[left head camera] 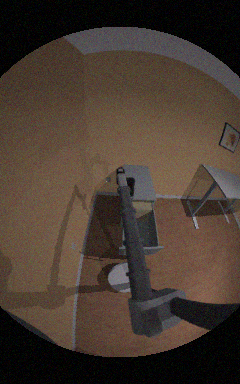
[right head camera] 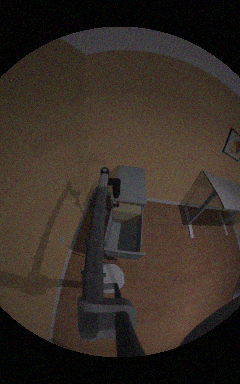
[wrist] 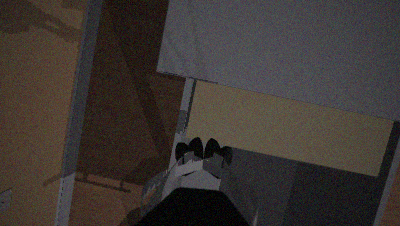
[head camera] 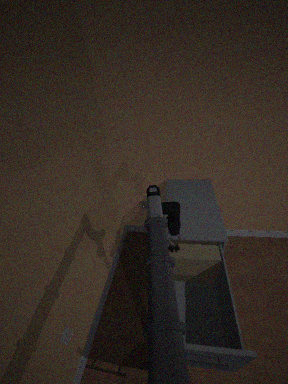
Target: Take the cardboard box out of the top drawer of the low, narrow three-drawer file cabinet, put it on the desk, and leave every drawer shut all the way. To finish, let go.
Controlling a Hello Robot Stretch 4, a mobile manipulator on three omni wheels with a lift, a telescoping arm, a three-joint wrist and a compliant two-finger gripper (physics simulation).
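Where they show: gripper, between the fingertips: (right head camera: 115, 206) (wrist: 204, 149) (head camera: 173, 251); robot's base, origin of its link: (left head camera: 123, 276) (right head camera: 107, 277).
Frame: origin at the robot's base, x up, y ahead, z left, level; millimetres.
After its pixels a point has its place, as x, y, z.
The low grey file cabinet (head camera: 195, 210) @(709, 998, -281) (left head camera: 140, 182) @(709, 1002, -294) (right head camera: 132, 182) @(710, 1039, -290) (wrist: 300, 50) @(709, 810, -188) stands by the wall. Its top drawer (head camera: 215, 357) @(616, 238, -189) (left head camera: 145, 250) @(611, 239, -184) (right head camera: 125, 254) @(605, 241, -177) is pulled far out. The tan cardboard box (head camera: 200, 255) @(636, 690, -241) (left head camera: 144, 207) @(637, 683, -272) (right head camera: 126, 210) @(636, 683, -202) (wrist: 290, 130) @(636, 710, -213) lies at the back of the drawer, beside the cabinet's front edge. My gripper (head camera: 173, 247) @(695, 690, -87) (right head camera: 115, 204) @(695, 690, -87) (wrist: 204, 149) @(695, 690, -87) is shut and empty, fingertips nearly together, over the drawer's left back part near its left wall. The lower drawers' fronts are hidden. The desk (left head camera: 225, 182) @(923, 714, -1686) (right head camera: 227, 190) @(923, 756, -1789) stands to the right.
A wall and its baseboard (wrist: 75, 115) @(41, 641, 506) run along the left of the cabinet. A round white object (left head camera: 119, 277) @(187, 4, 62) (right head camera: 114, 277) @(187, 7, -86) is on the floor in front of the drawer, partly hidden by my arm. A framed picture (left head camera: 230, 137) @(1595, 1142, -1966) hangs above the desk. The room is dim.
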